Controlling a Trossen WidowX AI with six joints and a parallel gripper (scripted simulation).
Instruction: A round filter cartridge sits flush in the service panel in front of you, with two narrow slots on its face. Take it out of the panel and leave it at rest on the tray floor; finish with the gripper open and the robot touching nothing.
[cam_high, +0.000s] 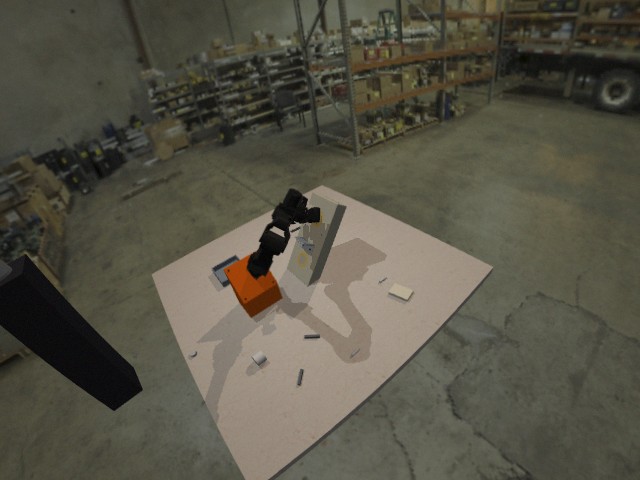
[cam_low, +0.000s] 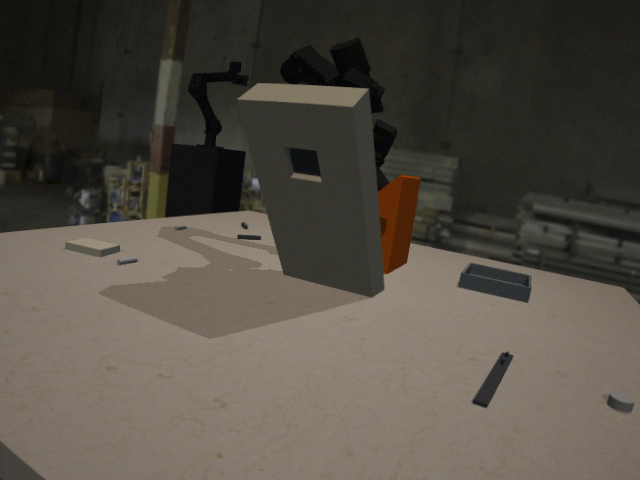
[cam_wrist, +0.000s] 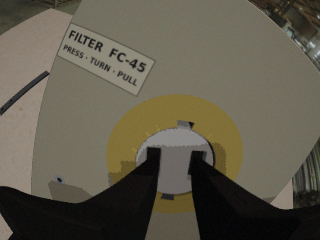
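My gripper tip is 1 cm short of the round filter cartridge and 1 cm above it. Also, from my gripper tip: tan service panel 8 cm below, 3 cm behind.
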